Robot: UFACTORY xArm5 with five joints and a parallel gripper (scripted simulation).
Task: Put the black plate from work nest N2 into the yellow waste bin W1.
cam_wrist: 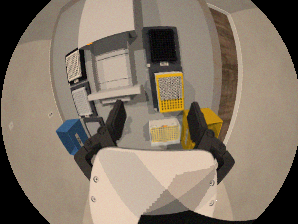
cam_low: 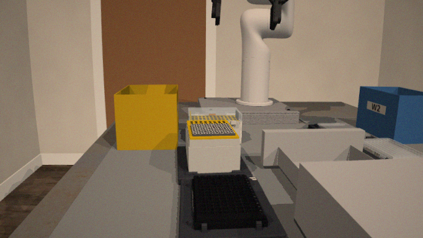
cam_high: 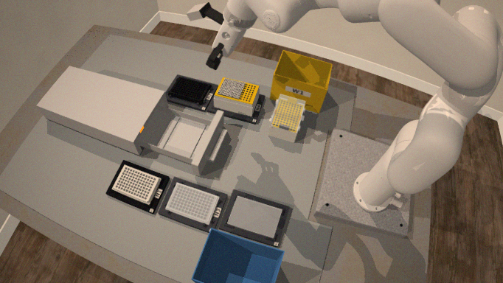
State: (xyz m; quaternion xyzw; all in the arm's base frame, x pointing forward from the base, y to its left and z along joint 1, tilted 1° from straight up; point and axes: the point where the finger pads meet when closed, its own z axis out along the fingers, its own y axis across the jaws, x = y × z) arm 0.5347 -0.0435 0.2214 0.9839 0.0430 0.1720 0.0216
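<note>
Now: the black plate 14 cm ahead of my hand, 2 cm to the right of it and 24 cm below it. The rest, counted from my hand: work nest N2 (14 cm ahead, 2 cm to the right, 26 cm below); then yellow-topped tip box (3 cm behind, 7 cm to the right, 21 cm below); then drawer (9 cm ahead, 15 cm to the left, 24 cm below).
</note>
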